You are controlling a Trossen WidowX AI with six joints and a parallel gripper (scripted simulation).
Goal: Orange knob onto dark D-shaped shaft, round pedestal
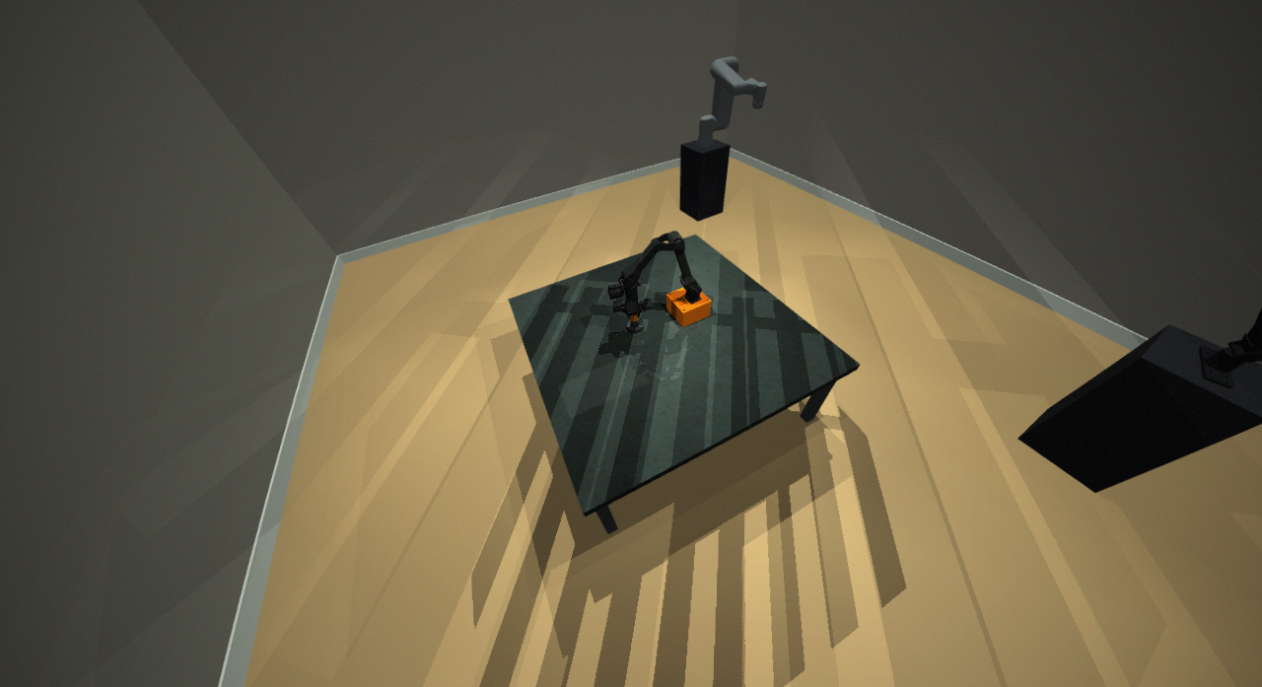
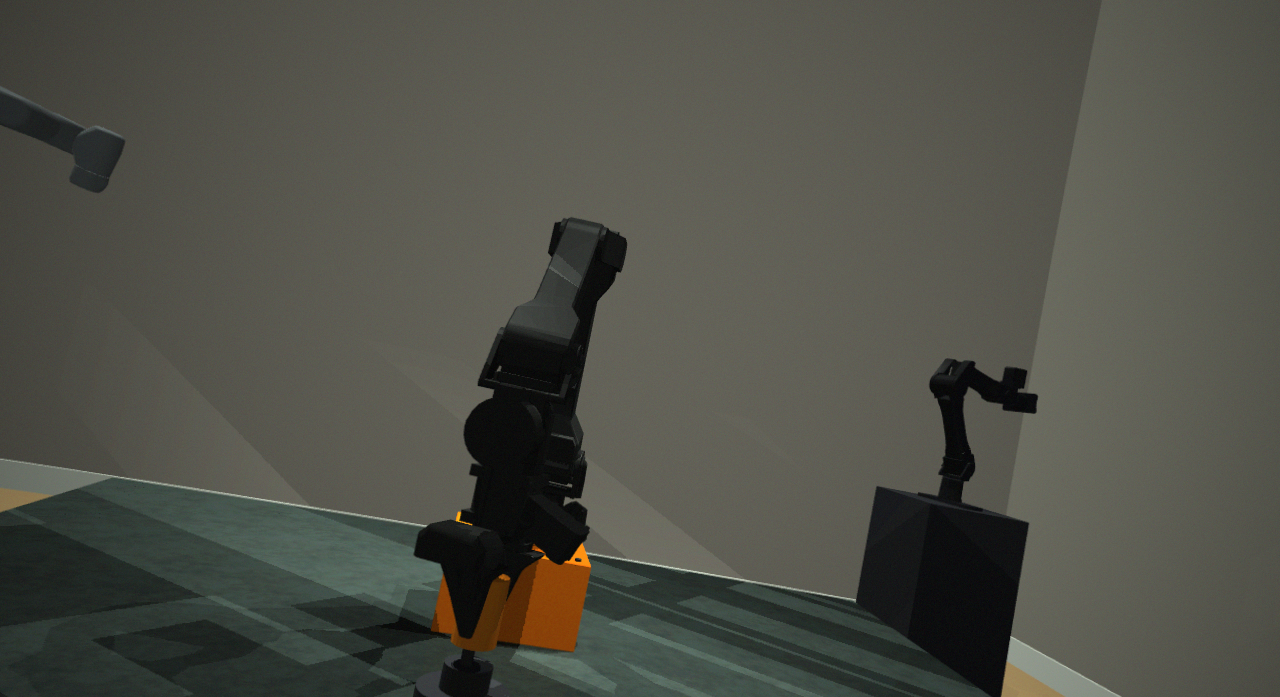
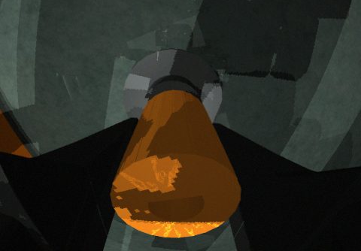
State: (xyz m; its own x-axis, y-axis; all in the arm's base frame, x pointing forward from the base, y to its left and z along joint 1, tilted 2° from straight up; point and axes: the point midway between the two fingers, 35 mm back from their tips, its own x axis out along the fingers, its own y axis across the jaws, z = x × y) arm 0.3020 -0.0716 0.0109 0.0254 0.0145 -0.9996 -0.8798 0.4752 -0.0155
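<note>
Right now my gripper tip is 20 mm below the orange knob. Round my gripper tip: round dark pedestal 40 mm below.
</note>
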